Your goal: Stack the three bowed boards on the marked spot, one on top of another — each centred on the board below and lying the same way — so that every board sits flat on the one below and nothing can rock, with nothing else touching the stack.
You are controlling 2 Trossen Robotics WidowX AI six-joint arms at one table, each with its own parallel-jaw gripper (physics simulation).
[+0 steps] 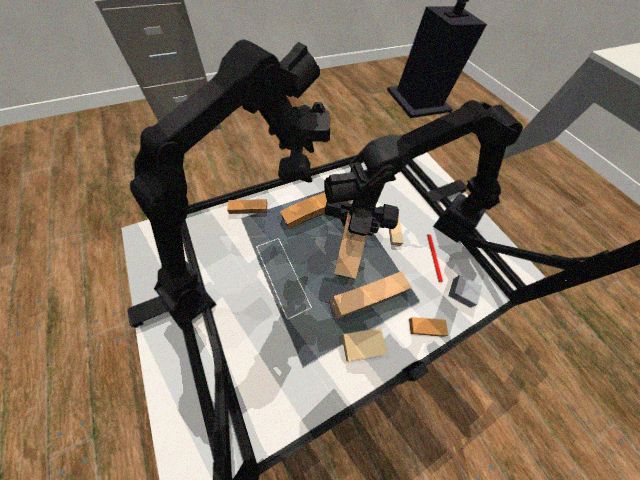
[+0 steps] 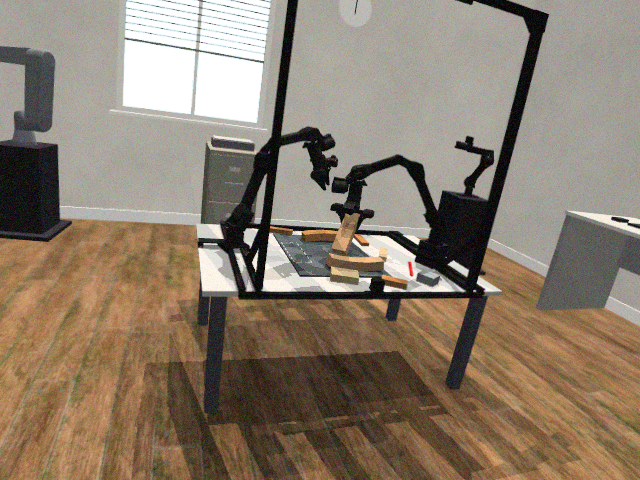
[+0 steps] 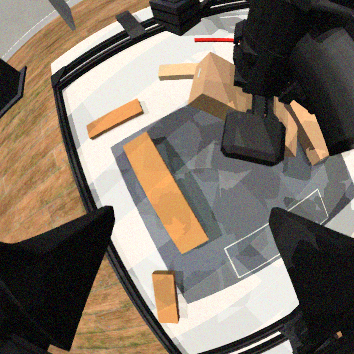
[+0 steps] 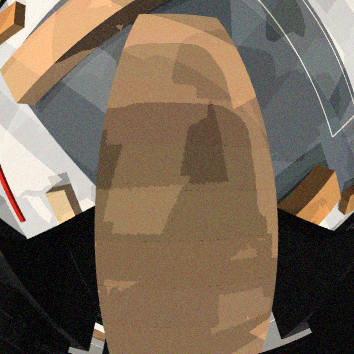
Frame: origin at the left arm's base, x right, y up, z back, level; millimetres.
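Seen in the pictures: left gripper, fingertip midpoint: (image 1: 311,166) (image 2: 326,187) (image 3: 194,215); right gripper, fingertip midpoint: (image 2: 349,229) (image 4: 180,202); left arm's base, origin of the base link: (image 1: 187,301) (image 2: 233,242) (image 3: 303,324); right arm's base, origin of the base link: (image 1: 468,209) (image 2: 434,242).
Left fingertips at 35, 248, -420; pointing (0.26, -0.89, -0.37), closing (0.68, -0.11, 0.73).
Offsets run from my left fingertips to a thing's top centre, as dx, dy, dz.
My right gripper (image 1: 360,222) (image 2: 353,212) (image 4: 180,202) is shut on one bowed board (image 1: 351,255) (image 2: 345,233) (image 4: 185,200), held steeply tilted above the dark mat. A second bowed board @(-27, -222, -59) (image 1: 305,209) (image 2: 319,236) (image 3: 165,192) lies at the mat's far edge, its middle seeming raised. A third bowed board @(+306, -219, +41) (image 1: 371,294) (image 2: 355,262) (image 3: 310,132) (image 4: 65,45) lies at the near right, its middle seeming low. The marked spot, a thin white outline (image 1: 272,282) (image 3: 250,232), bears no board. My left gripper (image 2: 321,180) (image 3: 194,215) is open and empty, high above the far side.
A yellow block @(+379, -239, +155) (image 1: 364,344) (image 2: 344,275), an orange block @(+484, -250, -14) (image 1: 429,326) (image 2: 394,281) and a grey block @(+510, -239, -190) (image 1: 466,290) (image 2: 428,277) lie near the front. A red stick @(+380, -269, -234) (image 1: 434,257) and a pale block @(+213, -254, -224) (image 1: 395,235) lie right of the mat. Another orange block @(-192, -247, +101) (image 1: 247,206) (image 3: 165,296) lies far left.
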